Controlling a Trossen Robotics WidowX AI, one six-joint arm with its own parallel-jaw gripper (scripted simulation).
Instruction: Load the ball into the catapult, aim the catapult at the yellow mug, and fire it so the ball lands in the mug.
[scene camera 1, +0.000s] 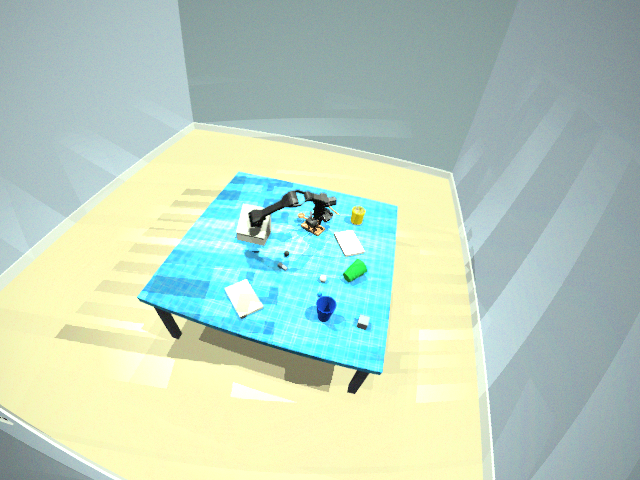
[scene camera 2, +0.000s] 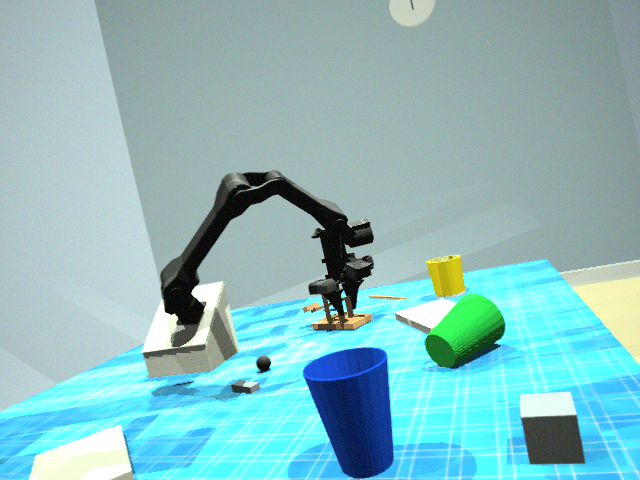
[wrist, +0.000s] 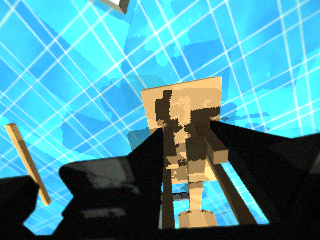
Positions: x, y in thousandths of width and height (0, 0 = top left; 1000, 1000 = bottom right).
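Note:
You can see the gripper at (scene camera 2: 545, 651) and (wrist: 580, 535), and there's a wooden catapult (scene camera 2: 548, 670), (wrist: 573, 460) as well. There's a yellow mug (scene camera 2: 698, 570); in the wrist view the mug is out of frame. A green cup (scene camera 2: 743, 672) is there too, and in the wrist view the green cup is out of frame. Then you've a blue cup (scene camera 2: 548, 809), plus a grey cube (scene camera 2: 862, 895).

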